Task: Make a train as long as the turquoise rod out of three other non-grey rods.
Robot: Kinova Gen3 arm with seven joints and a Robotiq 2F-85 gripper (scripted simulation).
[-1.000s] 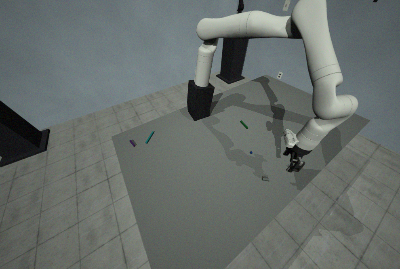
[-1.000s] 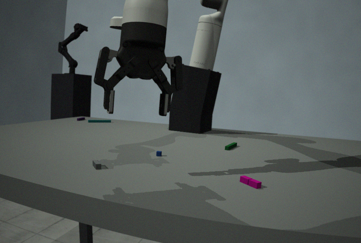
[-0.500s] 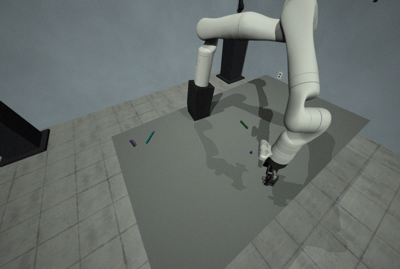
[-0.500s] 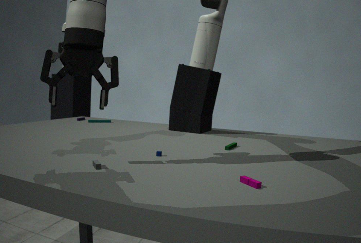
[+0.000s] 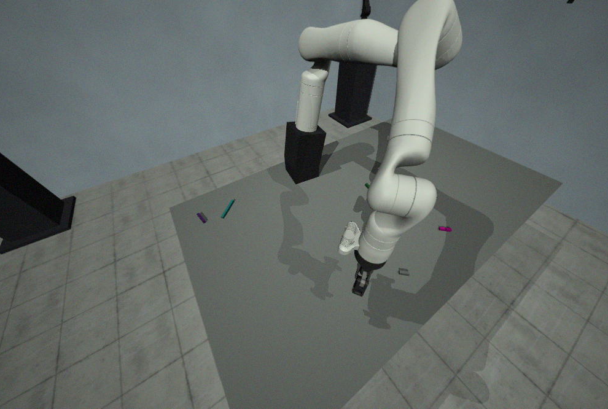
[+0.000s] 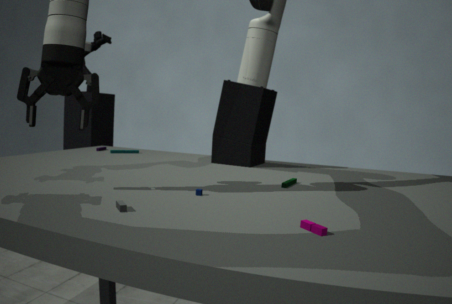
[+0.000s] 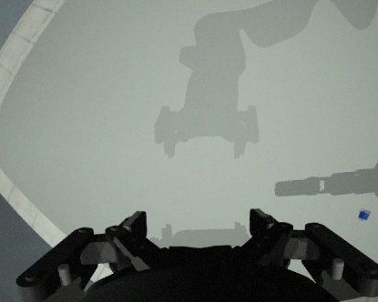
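The purple rod lies 57 cm behind my hand, 34 cm to the right of it and 11 cm below it. From my hand the other things lie so: small blue rod: 11 cm behind, 24 cm to the left, 11 cm below; then grey rod: 5 cm ahead, 18 cm to the left, 11 cm below; then green rod: 31 cm behind, 38 cm to the left, 11 cm below.
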